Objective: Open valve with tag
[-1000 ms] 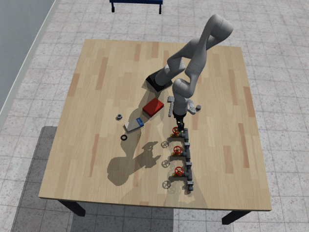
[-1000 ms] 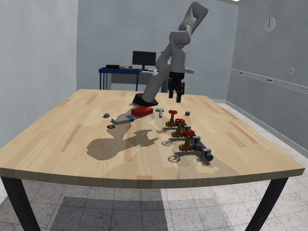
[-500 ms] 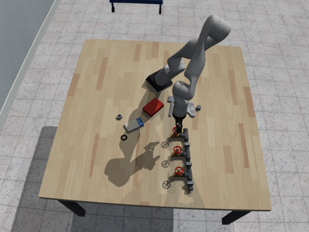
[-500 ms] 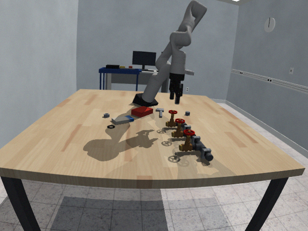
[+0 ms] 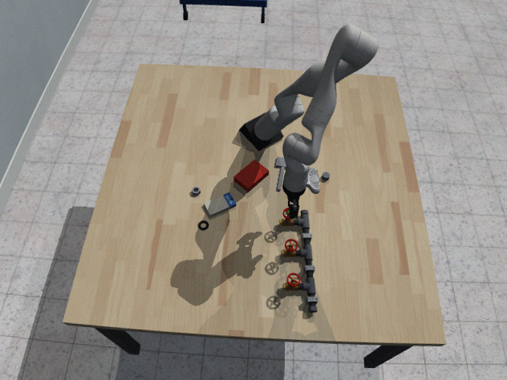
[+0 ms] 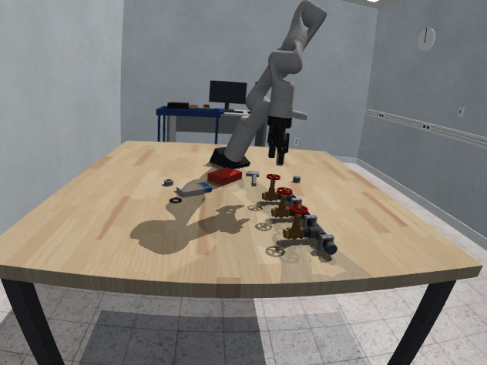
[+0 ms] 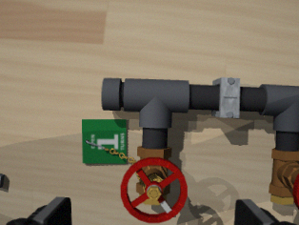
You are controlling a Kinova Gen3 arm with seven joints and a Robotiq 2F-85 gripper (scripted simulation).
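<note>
The green tag is 140 mm below my hand and 60 mm behind it. Also, from my hand: red block: 190 mm to the right, 160 mm behind, 130 mm below; grey hammer: 230 mm behind, 140 mm below, 90 mm to the right.
</note>
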